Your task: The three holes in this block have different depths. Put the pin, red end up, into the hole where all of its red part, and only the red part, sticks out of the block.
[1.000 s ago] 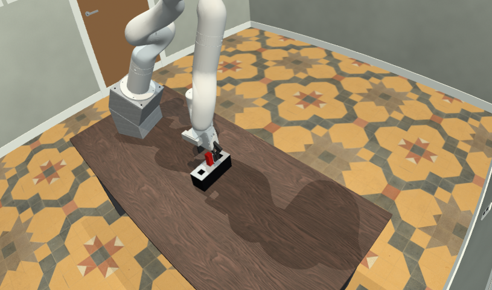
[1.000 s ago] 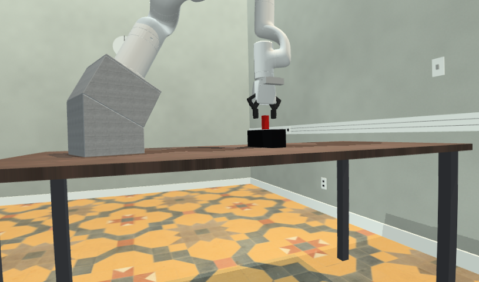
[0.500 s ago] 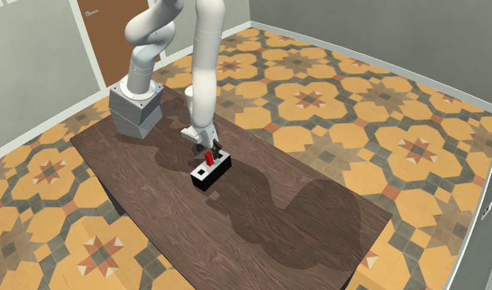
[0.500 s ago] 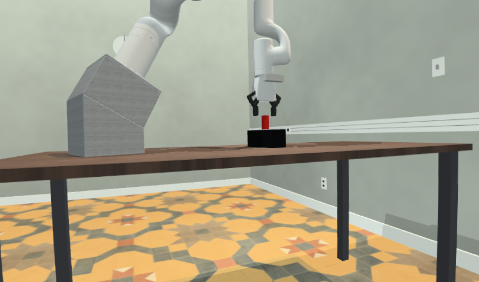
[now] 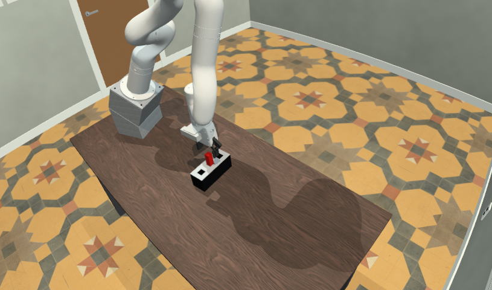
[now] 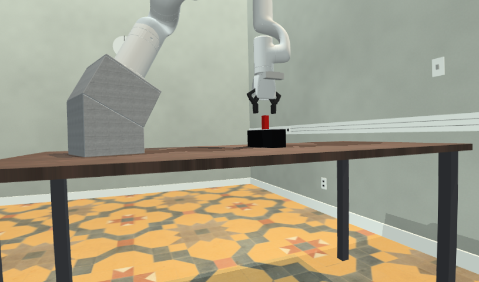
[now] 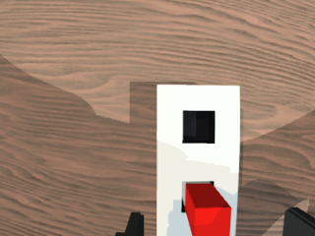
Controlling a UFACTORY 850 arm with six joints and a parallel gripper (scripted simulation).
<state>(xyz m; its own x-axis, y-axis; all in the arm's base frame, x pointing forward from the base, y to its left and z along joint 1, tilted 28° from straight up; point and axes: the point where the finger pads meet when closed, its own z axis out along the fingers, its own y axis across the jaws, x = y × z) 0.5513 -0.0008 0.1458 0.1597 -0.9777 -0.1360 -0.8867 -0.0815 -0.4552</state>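
Right now my hand is 5 cm above the pin. Round my hand: black block: 11 cm below.
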